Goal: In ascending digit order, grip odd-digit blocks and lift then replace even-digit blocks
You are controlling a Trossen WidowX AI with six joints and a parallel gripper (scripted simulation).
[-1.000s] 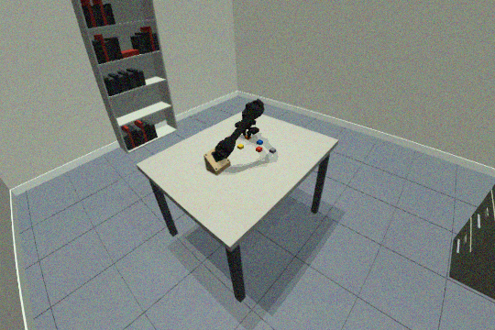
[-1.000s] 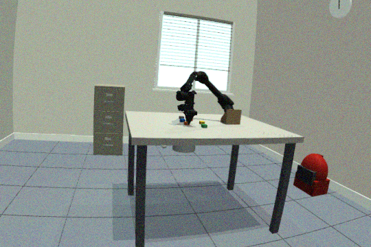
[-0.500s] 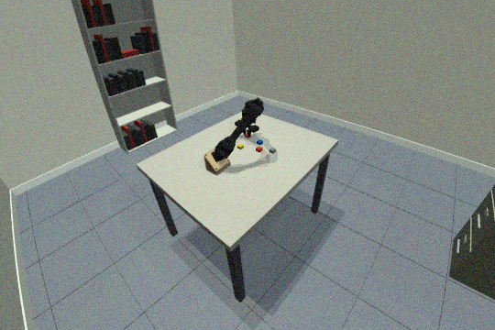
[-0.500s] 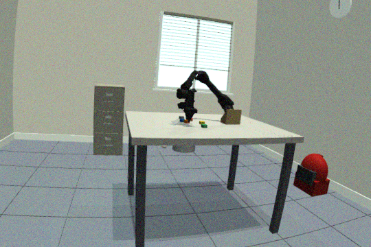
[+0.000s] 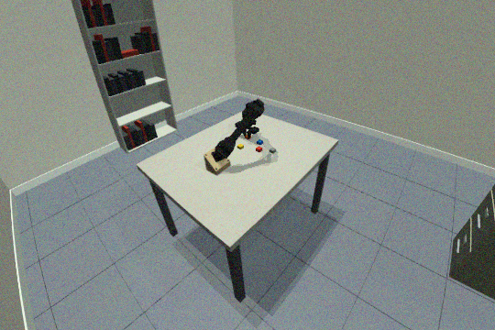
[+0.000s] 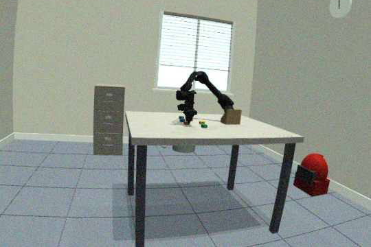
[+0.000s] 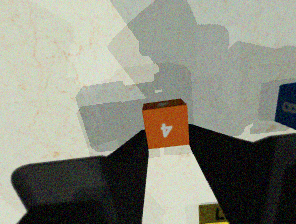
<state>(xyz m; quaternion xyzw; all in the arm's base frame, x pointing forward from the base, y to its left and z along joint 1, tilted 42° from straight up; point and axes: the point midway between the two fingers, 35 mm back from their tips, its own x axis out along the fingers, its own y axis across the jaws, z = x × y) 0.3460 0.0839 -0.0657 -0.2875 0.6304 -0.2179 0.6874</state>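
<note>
My gripper tip is 10 mm short of the orange block. From my gripper tip the other things lie so: yellow block (110 mm behind, 50 mm to the right); green block (100 mm behind, 70 mm to the left); blue block (110 mm to the right, 20 mm ahead).
</note>
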